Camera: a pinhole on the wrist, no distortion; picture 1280 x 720 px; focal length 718.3 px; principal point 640.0 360.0 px. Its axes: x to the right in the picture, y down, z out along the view. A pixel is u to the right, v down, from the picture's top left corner.
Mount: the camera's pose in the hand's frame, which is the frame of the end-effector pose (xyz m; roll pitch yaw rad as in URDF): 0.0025 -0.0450 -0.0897 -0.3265 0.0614 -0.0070
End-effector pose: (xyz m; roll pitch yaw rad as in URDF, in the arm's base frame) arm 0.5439 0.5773 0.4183 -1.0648 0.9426 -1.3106
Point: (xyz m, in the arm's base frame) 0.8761 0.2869 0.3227
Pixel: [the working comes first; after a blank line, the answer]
In the camera's frame: 0.2639 -0.1819 0.4014

1112 35
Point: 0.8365 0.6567 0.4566
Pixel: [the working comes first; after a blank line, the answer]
In the camera's frame: -0.0579 0.0477 0.3987

536 446
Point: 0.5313 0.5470 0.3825
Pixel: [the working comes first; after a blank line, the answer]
In the camera's frame: 0.0370 0.0098 0.0821

964 445
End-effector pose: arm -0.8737 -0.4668 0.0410 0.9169 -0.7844 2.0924
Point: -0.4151 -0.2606 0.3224
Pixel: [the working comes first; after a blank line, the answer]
In the camera's frame: 0.1227 -0.2731 0.5812

792 22
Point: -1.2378 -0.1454 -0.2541
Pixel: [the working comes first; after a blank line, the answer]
In the camera's frame: 0.1385 -0.1559 -0.4230

behind the camera
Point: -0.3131 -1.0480 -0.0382
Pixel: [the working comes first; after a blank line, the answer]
In the camera's frame: -0.6475 0.1358 0.5837

outside the picture
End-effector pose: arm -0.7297 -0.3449 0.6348 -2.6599 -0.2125 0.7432
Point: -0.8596 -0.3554 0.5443
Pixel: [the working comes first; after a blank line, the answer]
In the camera's frame: -0.1332 -0.0533 0.1701

77 135
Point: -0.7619 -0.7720 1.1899
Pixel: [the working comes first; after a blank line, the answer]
In the camera's frame: -0.1550 0.2111 -0.5576

behind the camera
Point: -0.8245 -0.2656 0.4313
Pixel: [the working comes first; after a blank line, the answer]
In the camera's frame: -0.0809 -0.0760 0.3072

451 182
